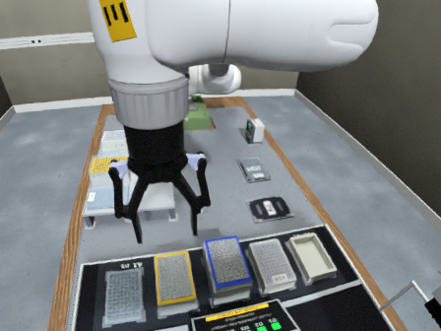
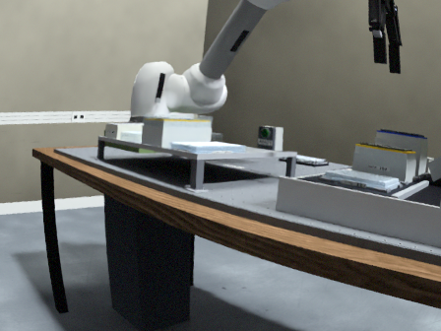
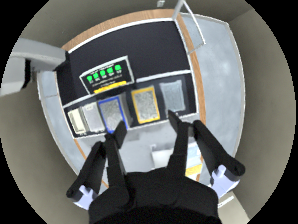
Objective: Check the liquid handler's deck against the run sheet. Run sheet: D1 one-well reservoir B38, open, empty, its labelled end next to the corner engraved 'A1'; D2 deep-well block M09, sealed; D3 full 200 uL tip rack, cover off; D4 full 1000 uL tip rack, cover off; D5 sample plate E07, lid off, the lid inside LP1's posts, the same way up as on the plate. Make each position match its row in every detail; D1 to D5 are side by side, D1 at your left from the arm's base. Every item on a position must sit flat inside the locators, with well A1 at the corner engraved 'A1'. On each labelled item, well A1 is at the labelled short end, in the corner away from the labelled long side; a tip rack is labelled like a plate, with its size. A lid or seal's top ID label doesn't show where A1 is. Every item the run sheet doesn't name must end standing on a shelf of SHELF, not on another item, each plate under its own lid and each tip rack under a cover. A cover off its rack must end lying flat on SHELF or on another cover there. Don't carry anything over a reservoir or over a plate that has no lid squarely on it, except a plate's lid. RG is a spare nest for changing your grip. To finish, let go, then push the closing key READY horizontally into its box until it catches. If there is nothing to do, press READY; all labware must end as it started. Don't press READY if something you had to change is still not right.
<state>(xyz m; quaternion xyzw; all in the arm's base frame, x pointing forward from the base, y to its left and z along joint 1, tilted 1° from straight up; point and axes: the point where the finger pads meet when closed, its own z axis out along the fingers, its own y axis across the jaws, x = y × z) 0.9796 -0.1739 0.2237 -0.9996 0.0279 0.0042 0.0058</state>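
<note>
Right now my hand is 1 cm past the yellow-rimmed tip rack and 21 cm above it. Round my hand: blue-rimmed tip rack (12 cm to the left, 18 cm below); deep-well block (1 cm ahead, 25 cm to the left, 23 cm below); clear sample plate (1 cm behind, 12 cm to the right, 24 cm below).
</note>
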